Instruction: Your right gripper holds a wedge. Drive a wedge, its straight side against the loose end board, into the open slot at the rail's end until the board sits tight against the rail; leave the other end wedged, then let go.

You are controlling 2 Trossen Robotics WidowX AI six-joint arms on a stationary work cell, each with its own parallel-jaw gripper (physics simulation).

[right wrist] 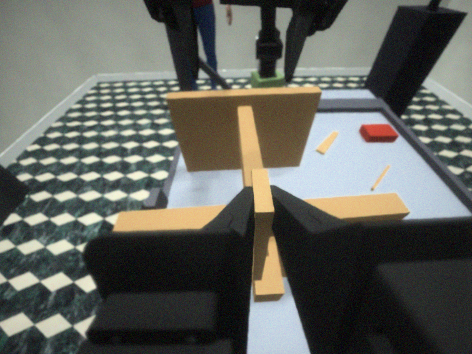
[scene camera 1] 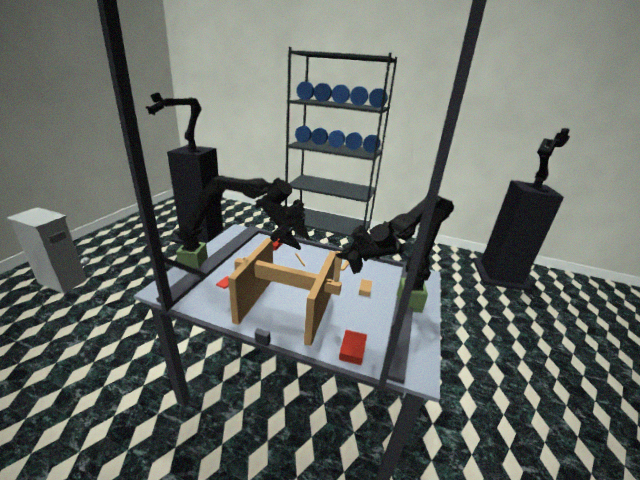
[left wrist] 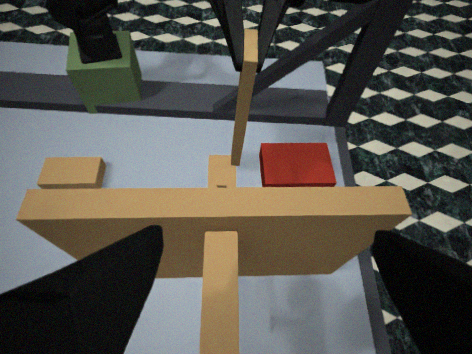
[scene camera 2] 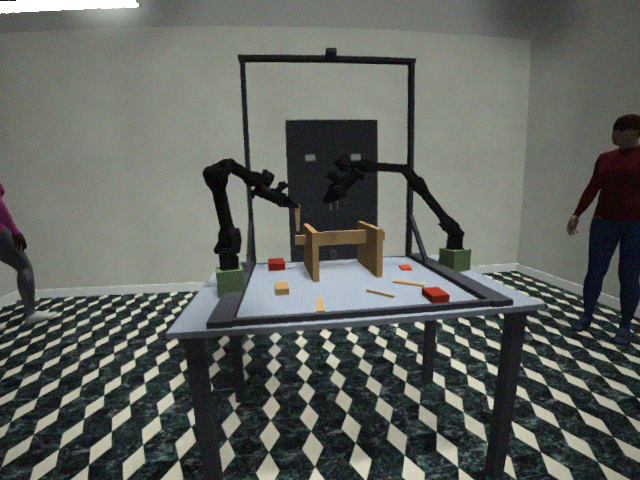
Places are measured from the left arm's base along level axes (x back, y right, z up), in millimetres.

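Pixels of known places: left gripper, fingertip midpoint: (right wrist: 242, 78) (scene camera 1: 304, 244) (left wrist: 266, 238) (scene camera 2: 323, 202); right gripper, fingertip midpoint: (right wrist: 259, 193) (scene camera 1: 336, 254) (left wrist: 248, 69) (scene camera 2: 298, 206); left arm's base at its link origin: (right wrist: 267, 74) (scene camera 1: 191, 247) (scene camera 2: 454, 248); right arm's base at its link origin: (scene camera 1: 414, 285) (left wrist: 99, 49) (scene camera 2: 229, 268).
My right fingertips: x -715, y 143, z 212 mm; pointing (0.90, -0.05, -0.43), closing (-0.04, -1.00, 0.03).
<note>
Ahead of a thing's pixels: the offset from my right fingertips to its top centre. "*": to the spot under its first point.
My right gripper (scene camera 1: 341, 254) (scene camera 2: 296, 205) (left wrist: 248, 69) (right wrist: 259, 193) is shut on an upright wooden wedge {dx -11, dy -1, dz +14 mm} (scene camera 2: 297, 219) (left wrist: 241, 125), narrow end down. In scene camera 2 the wedge hangs slightly above the rail's protruding end {* dx +0, dy -3, dz -133 mm} (scene camera 1: 333, 285) (scene camera 2: 299, 239) (left wrist: 221, 170) (right wrist: 269, 290), outside the loose end board {dx +45, dy -17, dz -96 mm} (scene camera 1: 320, 304) (scene camera 2: 311, 253) (left wrist: 215, 202). A dark slit of the slot shows beside that board in the left wrist view. The rail {dx +190, dy -18, dz -120 mm} (scene camera 1: 286, 274) (scene camera 2: 338, 237) joins it to the other board {dx +330, dy -20, dz -96 mm} (scene camera 1: 251, 284) (scene camera 2: 370, 250) (right wrist: 210, 130). My left gripper (scene camera 1: 303, 241) (scene camera 2: 326, 200) (left wrist: 266, 238) is open above the rail.
A red block {dx -115, dy +108, dz -276 mm} (scene camera 1: 353, 346) (scene camera 2: 276, 264) (left wrist: 297, 164) and a small wooden block {dx -104, dy -256, dz -285 mm} (scene camera 1: 365, 287) (scene camera 2: 281, 288) (left wrist: 70, 171) lie near the loose board. Several thin wooden pieces {dx +255, dy -381, dz -302 mm} (scene camera 2: 379, 292) {dx +409, dy -299, dz -302 mm} (right wrist: 327, 142) and another red block {dx +431, dy -466, dz -284 mm} (scene camera 2: 435, 294) (right wrist: 378, 133) lie on the table.
</note>
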